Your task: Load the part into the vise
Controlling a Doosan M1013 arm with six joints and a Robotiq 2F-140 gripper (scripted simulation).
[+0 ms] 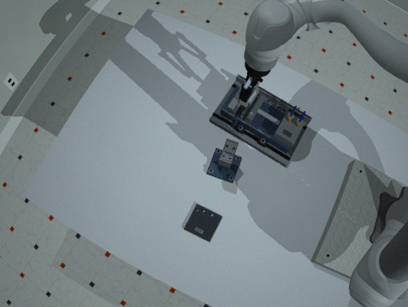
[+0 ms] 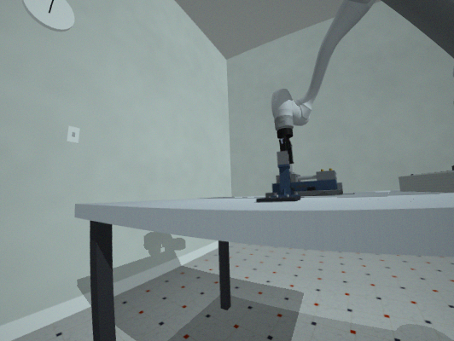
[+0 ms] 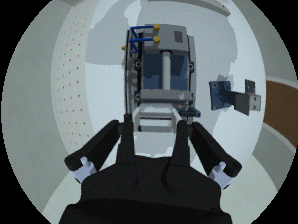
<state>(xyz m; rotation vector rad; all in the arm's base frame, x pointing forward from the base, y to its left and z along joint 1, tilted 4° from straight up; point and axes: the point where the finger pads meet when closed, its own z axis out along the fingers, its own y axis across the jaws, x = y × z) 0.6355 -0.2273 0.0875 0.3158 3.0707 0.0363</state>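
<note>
The part is 20 mm below my hand. The rest, counted from my hand: vise (80 mm below, 70 mm behind, 30 mm to the left); air cylinder (160 mm behind, 50 mm to the left, 40 mm below).
</note>
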